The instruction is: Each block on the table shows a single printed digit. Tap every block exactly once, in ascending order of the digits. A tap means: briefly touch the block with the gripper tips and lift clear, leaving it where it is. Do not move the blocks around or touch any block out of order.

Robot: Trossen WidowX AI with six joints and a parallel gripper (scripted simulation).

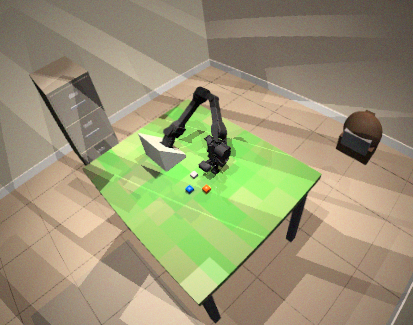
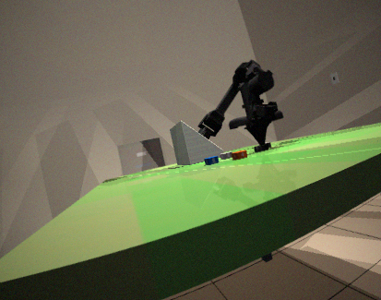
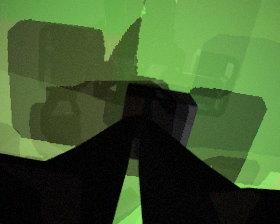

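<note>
Right now my gripper tip is 1 cm to the left of the black block and 1 cm above it. The rest, counted from my gripper tip: orange block 5 cm ahead, 13 cm to the right, 1 cm below; then grey block 7 cm behind, 10 cm to the right, 1 cm below; then white block 6 cm behind, 6 cm to the left, 1 cm below.
</note>
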